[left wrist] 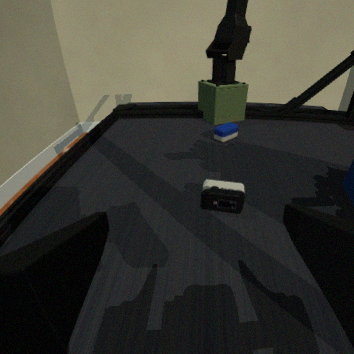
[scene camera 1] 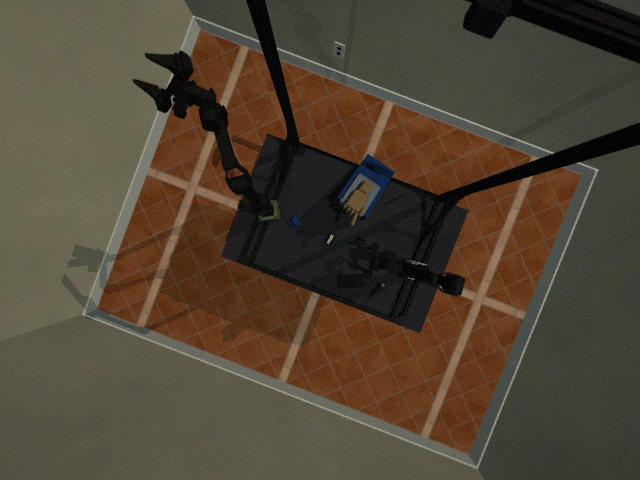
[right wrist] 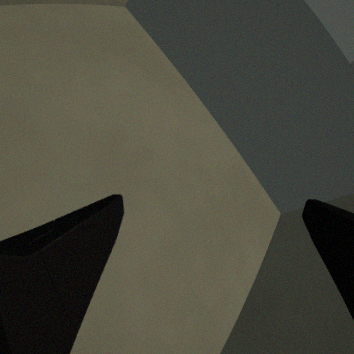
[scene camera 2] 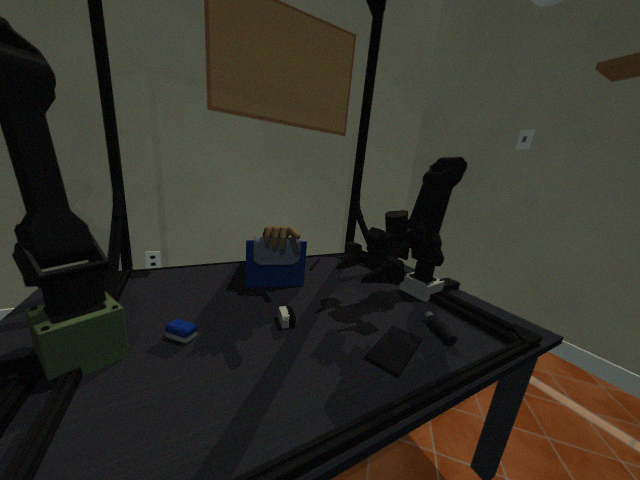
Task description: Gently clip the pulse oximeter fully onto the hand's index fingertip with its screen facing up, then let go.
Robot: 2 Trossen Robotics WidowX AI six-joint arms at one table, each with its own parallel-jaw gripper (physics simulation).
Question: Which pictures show my right gripper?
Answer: Scene camera 1 and the right wrist view only.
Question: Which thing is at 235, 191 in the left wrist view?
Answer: A pulse oximeter.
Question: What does my right gripper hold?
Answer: Nothing.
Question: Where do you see a blue wedge stand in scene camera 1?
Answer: At 381, 175
